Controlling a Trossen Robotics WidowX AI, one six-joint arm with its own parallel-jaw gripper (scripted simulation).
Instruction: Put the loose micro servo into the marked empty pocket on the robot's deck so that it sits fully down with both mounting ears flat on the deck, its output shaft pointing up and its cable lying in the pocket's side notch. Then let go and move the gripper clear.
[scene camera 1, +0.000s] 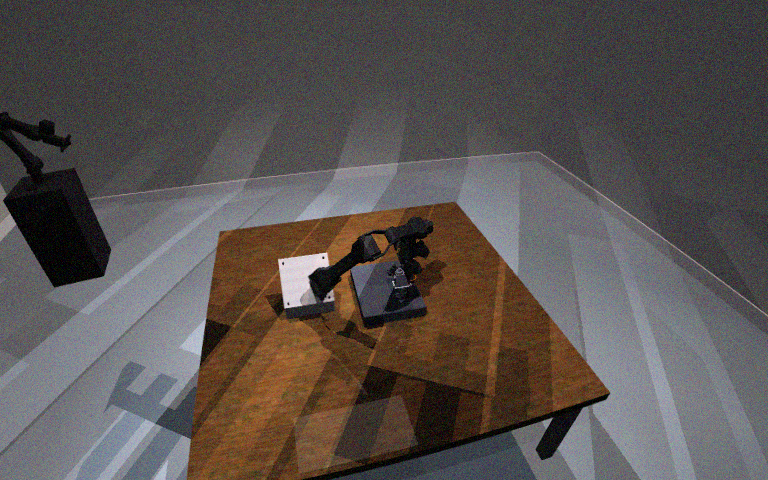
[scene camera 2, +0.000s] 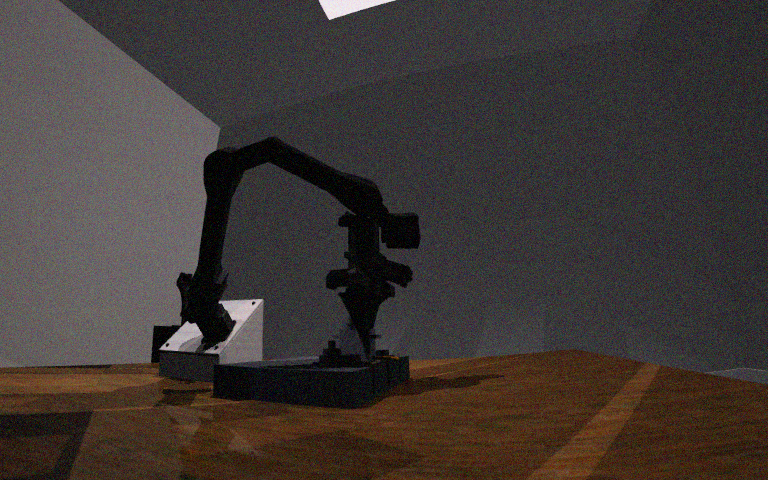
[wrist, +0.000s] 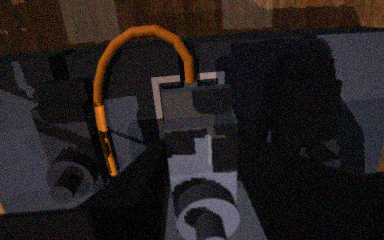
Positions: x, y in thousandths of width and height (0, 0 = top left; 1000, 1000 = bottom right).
my gripper: scene camera 1 529, 570; scene camera 2 476, 697; wrist 522, 602
